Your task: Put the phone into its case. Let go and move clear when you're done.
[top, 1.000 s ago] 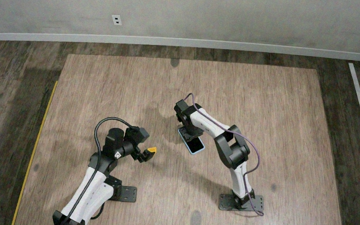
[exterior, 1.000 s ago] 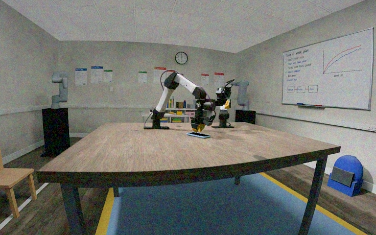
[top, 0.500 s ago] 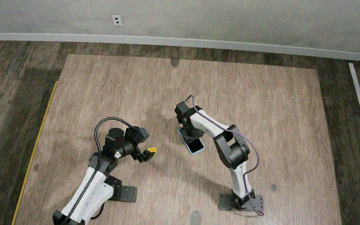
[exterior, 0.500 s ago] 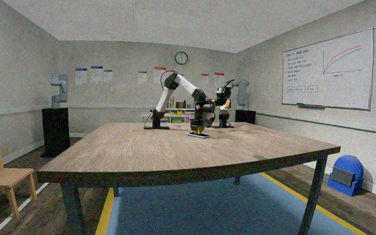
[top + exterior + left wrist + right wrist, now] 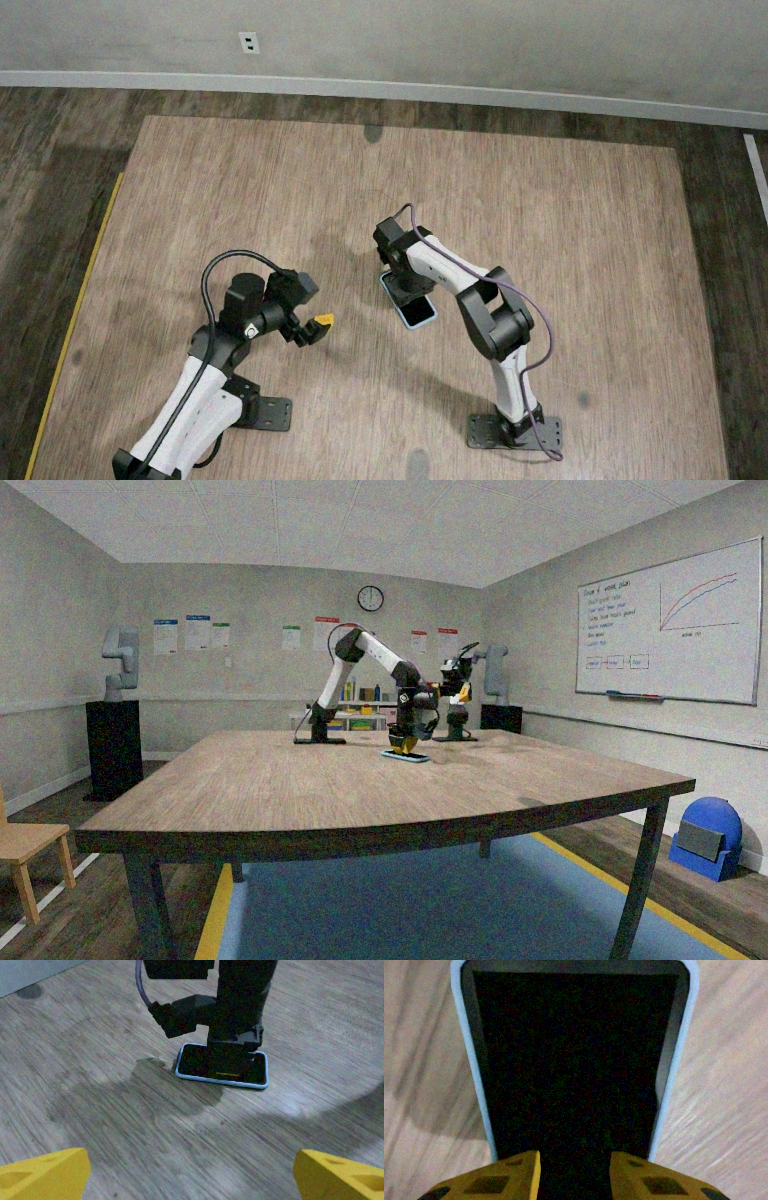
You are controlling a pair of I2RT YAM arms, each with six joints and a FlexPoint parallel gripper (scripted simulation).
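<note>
My right gripper is now 1 cm short of the black phone and 1 cm above it.
</note>
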